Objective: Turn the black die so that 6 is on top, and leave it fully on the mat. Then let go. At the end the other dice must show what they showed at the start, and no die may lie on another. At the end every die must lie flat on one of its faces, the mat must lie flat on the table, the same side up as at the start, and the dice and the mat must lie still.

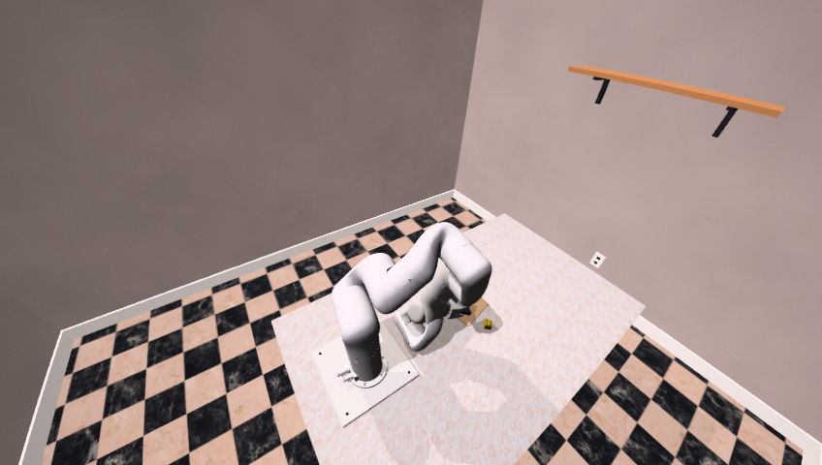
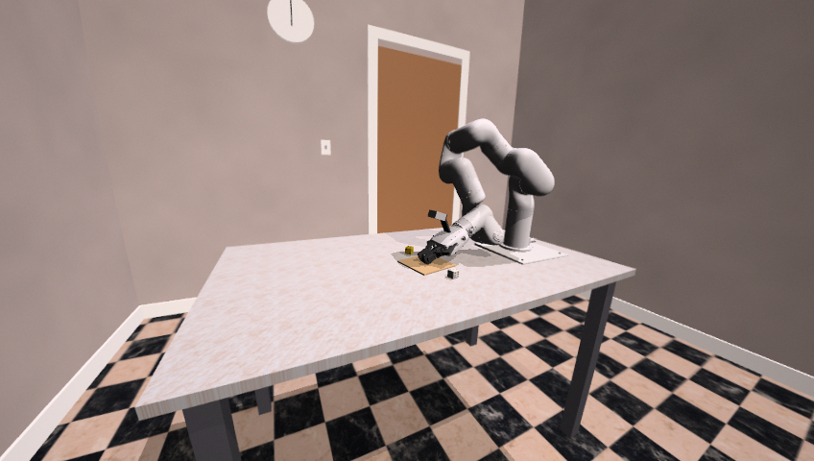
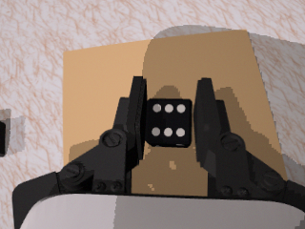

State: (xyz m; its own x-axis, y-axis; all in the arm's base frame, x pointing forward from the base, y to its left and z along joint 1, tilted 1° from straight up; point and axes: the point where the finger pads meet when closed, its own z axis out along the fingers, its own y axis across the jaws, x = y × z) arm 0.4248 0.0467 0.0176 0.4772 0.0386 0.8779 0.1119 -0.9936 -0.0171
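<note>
My hand is 1 cm above the black die. The rest, counted from my hand: white die 13 cm to the left, 3 cm behind, 2 cm below; then tan mat 3 cm below; then yellow die 12 cm to the right, 2 cm below, 1 cm ahead.
</note>
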